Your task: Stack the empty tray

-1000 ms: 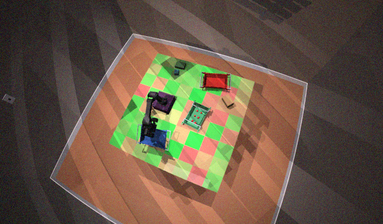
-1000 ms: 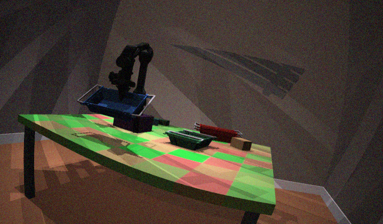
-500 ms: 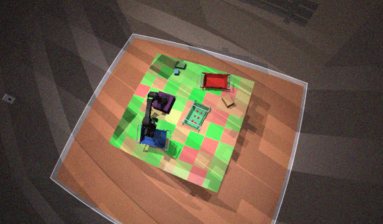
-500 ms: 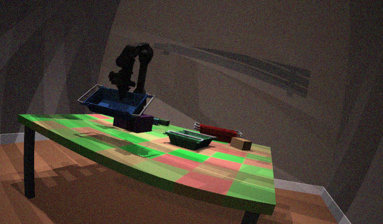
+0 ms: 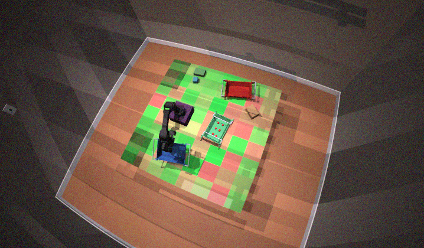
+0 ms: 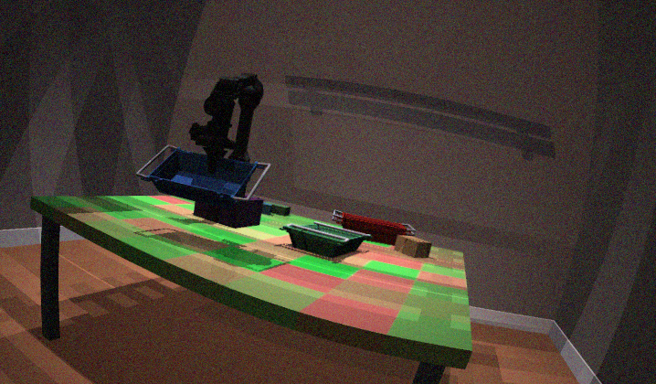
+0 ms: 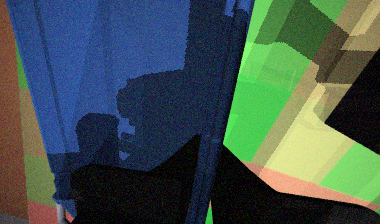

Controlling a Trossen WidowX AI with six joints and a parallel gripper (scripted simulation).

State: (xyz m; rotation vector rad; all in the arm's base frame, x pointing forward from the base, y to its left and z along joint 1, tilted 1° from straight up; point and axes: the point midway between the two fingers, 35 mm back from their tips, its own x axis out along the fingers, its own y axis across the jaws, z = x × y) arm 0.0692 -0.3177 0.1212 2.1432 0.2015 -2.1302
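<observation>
Right now the blue tray is 80 mm to the right of my gripper tip and 10 mm ahead of it. Also, from my gripper tip: small blue block 760 mm to the left, 160 mm below, 120 mm behind; then green block 870 mm to the left, 160 mm below, 110 mm behind; then brown block 580 mm to the left, 560 mm ahead, 150 mm below.
</observation>
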